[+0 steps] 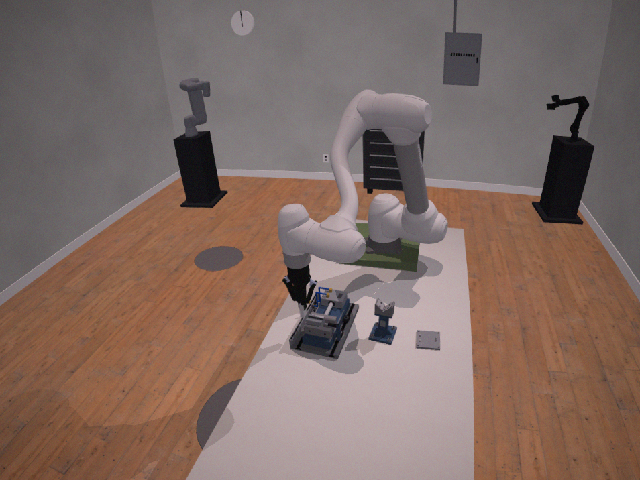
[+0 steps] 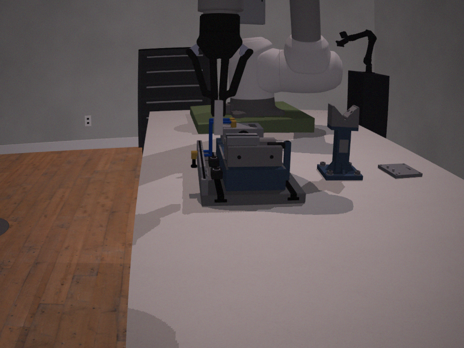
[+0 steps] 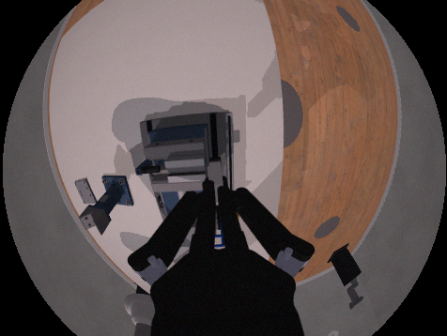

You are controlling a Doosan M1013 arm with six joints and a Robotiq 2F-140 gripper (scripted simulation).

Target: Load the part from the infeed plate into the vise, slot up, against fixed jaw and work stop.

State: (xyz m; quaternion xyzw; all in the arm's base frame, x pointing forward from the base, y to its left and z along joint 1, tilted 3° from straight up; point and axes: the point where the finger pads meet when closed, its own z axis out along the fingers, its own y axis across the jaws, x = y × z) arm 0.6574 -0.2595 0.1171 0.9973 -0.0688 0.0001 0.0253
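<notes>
Right now the grey part is 10 mm ahead of my hand, 50 mm to the left of it and 50 mm below it. The rest, counted from my hand: vise: 60 mm behind, 70 mm to the left, 110 mm below.
</notes>
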